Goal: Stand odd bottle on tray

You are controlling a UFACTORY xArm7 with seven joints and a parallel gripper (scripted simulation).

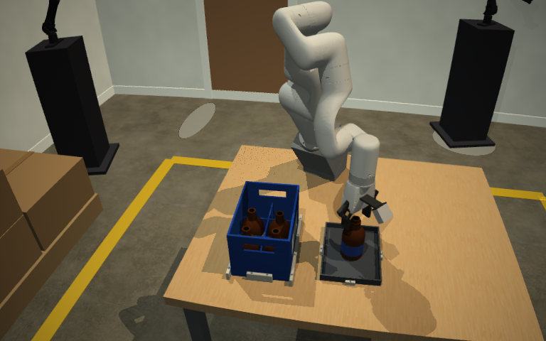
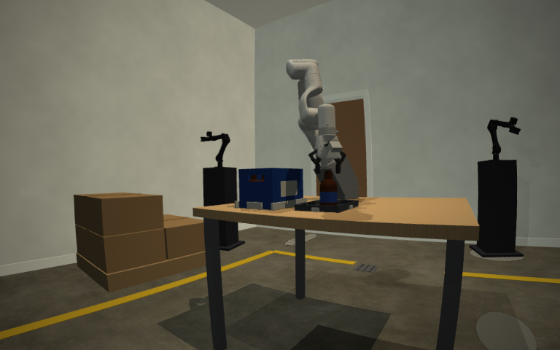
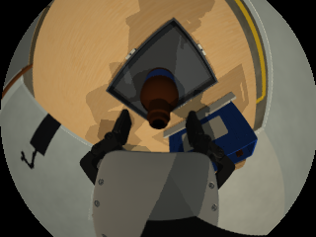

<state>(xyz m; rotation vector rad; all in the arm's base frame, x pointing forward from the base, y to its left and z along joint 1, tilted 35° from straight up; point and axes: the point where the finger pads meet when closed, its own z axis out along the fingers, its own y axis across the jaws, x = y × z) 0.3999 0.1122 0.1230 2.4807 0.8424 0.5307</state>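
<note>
Right now the brown bottle is 7 cm below my hand. From my hand the other things lie so: glass bottle: 32 cm to the right, 7 cm below, 7 cm behind; then dark tray: 14 cm below; then blue crate: 28 cm to the right, 7 cm below, 6 cm behind.
</note>
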